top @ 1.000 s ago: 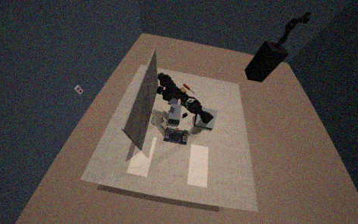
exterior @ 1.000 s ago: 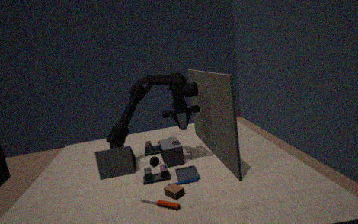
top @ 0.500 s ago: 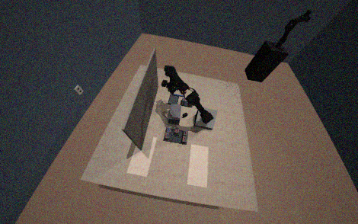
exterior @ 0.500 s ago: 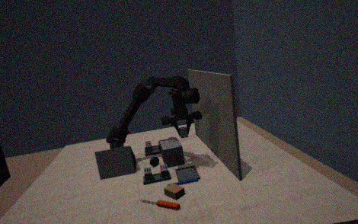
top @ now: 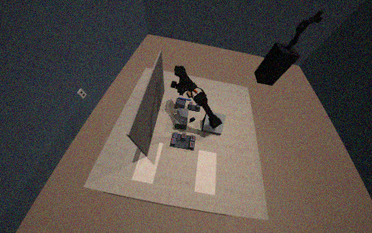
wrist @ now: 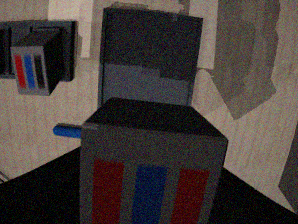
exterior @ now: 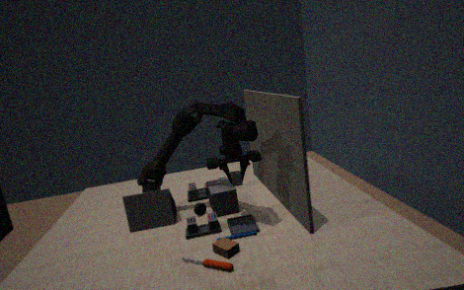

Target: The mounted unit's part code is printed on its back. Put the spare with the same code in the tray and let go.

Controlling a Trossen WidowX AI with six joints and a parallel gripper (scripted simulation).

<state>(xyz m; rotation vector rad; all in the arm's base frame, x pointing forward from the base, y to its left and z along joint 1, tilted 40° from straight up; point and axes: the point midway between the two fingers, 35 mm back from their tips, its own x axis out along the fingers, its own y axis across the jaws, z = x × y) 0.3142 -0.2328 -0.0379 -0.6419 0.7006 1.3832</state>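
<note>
Now: gripper tip 170 mm above the tray. Also, from my gripper tip: brown cardboard box: 90 mm behind, 140 mm to the right, 150 mm below; then blue marker pen: 40 mm behind, 70 mm to the right, 160 mm below; then dark spare block: 30 mm above.
</note>
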